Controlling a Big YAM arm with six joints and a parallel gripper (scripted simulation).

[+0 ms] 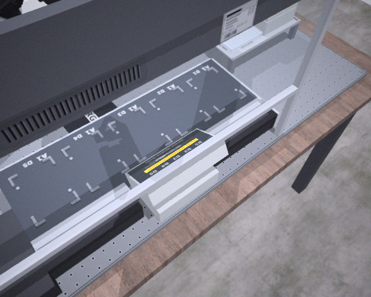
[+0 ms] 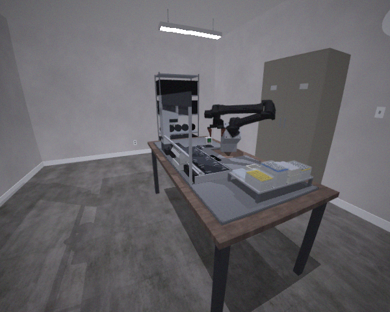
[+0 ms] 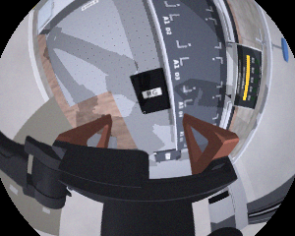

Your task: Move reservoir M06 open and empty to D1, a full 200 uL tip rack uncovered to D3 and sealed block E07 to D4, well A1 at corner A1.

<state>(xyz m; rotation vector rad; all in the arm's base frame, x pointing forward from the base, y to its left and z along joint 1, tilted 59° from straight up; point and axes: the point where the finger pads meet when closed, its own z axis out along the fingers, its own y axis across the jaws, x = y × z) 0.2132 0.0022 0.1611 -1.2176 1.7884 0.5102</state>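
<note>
Now: the white one-well reservoir 10 cm behind my hand, 43 cm to the left of it and 15 cm below it. The rest, counted from my hand: clear flat plate 1 cm ahead, 44 cm to the left, 15 cm below; green ready key 12 cm behind, 42 cm to the right, 14 cm below; dark gantry 35 cm ahead, 1 cm to the right, 29 cm above.
</note>
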